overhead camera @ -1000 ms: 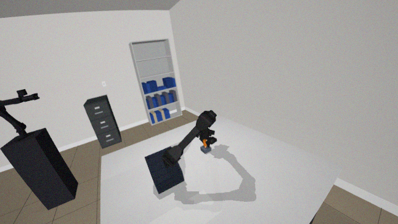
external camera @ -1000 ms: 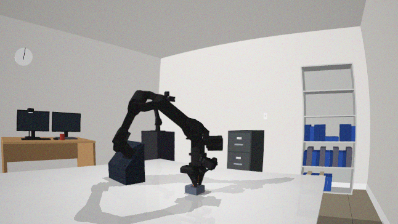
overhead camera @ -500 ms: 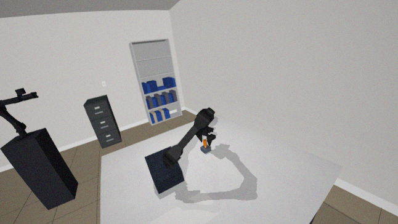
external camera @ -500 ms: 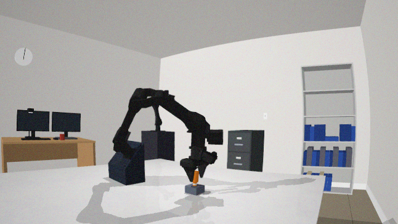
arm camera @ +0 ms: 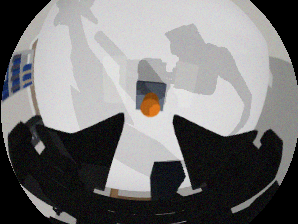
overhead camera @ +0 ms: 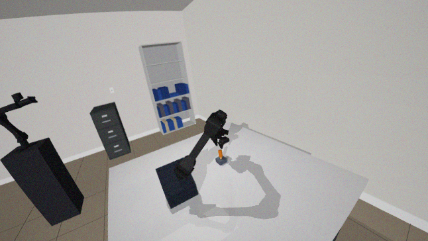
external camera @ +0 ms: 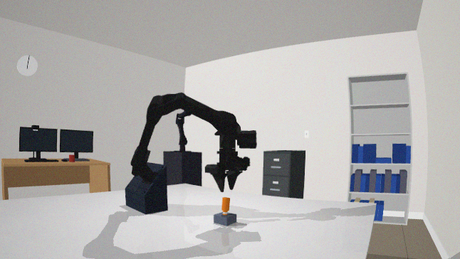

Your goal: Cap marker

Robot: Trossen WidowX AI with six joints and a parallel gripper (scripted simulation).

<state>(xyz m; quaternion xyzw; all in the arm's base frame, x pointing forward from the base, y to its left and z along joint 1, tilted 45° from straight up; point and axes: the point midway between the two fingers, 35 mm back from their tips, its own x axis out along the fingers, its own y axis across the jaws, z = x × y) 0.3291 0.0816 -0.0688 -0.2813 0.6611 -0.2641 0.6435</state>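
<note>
Now: the orange cap 50 mm below my gripper tip.
</note>
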